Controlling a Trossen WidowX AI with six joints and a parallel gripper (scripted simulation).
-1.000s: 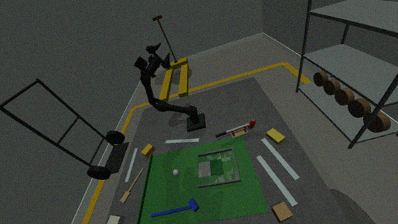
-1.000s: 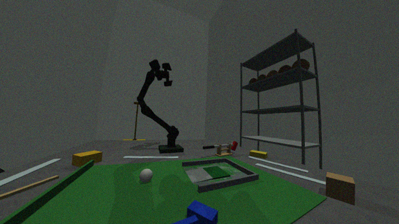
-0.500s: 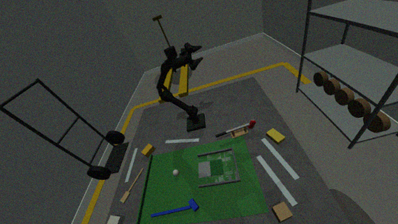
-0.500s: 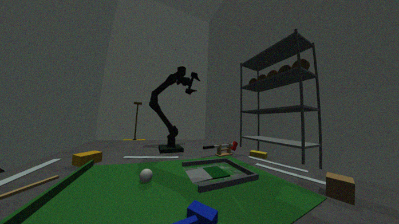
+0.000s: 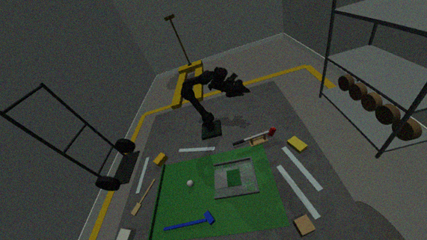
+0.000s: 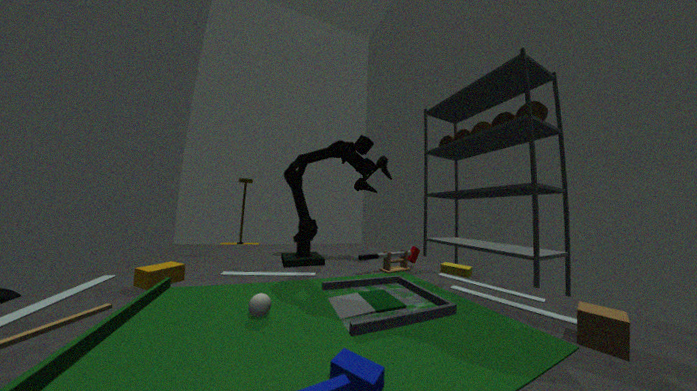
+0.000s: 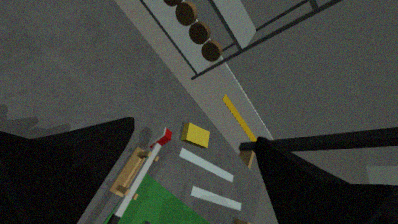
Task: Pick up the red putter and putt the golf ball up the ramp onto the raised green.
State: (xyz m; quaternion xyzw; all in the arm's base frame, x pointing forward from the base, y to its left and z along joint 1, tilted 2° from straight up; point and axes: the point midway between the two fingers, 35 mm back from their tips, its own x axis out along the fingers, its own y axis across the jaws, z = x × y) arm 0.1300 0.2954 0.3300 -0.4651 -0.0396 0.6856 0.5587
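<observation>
Now: the red putter 28 cm below my gripper tip, 9 cm ahead of it and 2 cm to the right of it. The rest, counted from my gripper tip: white golf ball 48 cm to the right, 32 cm below, 31 cm ahead; then yellow block 74 cm to the right, 32 cm below, 7 cm ahead; then blue putter 52 cm ahead, 47 cm to the right, 33 cm below.
</observation>
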